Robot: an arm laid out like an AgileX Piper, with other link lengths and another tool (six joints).
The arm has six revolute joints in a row. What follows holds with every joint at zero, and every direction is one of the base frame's. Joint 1 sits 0.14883 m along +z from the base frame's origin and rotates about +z. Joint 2 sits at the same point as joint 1 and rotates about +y. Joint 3 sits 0.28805 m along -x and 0.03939 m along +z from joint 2 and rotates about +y. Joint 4 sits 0.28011 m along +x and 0.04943 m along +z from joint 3 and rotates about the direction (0.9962, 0, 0.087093). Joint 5 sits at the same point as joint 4 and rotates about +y. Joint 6 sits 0.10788 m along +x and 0.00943 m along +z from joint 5 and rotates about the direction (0.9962, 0, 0.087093). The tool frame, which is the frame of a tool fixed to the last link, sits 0.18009 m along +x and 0.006 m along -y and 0.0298 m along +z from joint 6; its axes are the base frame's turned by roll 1.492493, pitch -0.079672 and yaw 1.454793 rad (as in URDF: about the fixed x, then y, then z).
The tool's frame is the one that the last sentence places.
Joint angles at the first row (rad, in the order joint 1, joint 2, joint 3, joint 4, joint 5, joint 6):
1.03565 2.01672 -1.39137 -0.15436 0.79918 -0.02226
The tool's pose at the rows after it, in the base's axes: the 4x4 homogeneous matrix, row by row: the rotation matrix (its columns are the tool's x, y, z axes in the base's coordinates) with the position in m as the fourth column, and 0 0 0 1 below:
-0.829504 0.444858 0.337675 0.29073; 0.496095 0.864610 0.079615 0.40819; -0.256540 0.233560 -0.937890 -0.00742; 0 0 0 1
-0.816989 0.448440 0.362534 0.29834; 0.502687 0.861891 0.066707 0.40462; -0.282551 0.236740 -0.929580 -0.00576; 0 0 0 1
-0.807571 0.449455 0.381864 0.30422; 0.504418 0.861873 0.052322 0.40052; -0.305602 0.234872 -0.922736 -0.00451; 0 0 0 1
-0.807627 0.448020 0.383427 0.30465; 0.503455 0.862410 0.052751 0.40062; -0.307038 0.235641 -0.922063 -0.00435; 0 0 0 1
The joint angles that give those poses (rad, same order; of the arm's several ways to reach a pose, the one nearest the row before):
1.03565 2.01674 -1.39140 -0.18302 0.79726 -0.00001
1.03564 2.01672 -1.39139 -0.22392 0.79727 0.03346
1.03565 2.01672 -1.39139 -0.25817 0.80220 0.05787
1.03564 2.01672 -1.39138 -0.26009 0.80128 0.05787

